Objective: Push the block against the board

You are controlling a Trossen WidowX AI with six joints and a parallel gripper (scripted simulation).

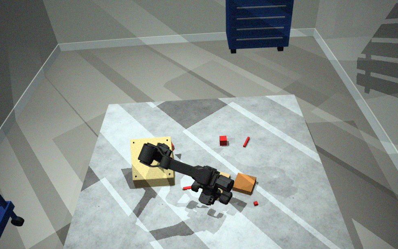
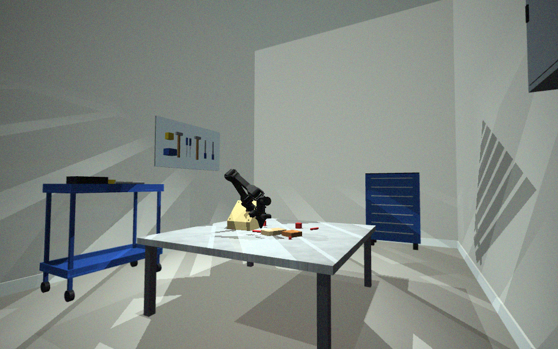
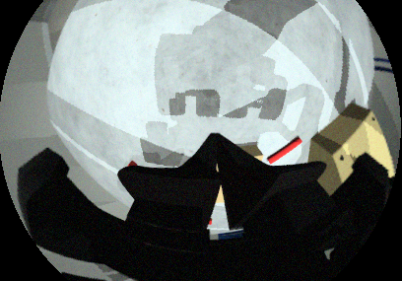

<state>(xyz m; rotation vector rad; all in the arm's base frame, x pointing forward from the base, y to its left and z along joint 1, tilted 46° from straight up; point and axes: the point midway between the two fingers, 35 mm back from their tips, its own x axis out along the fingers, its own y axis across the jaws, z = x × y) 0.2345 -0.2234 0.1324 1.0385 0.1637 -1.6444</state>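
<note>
The board lies 30 mm ahead of my gripper tip, 130 mm to the left of it and 40 mm below it. From my gripper tip the other things lie so: small red bit: 210 mm ahead, 10 mm to the left, 50 mm below; then square block: 170 mm ahead, 130 mm to the left, 40 mm below.
</note>
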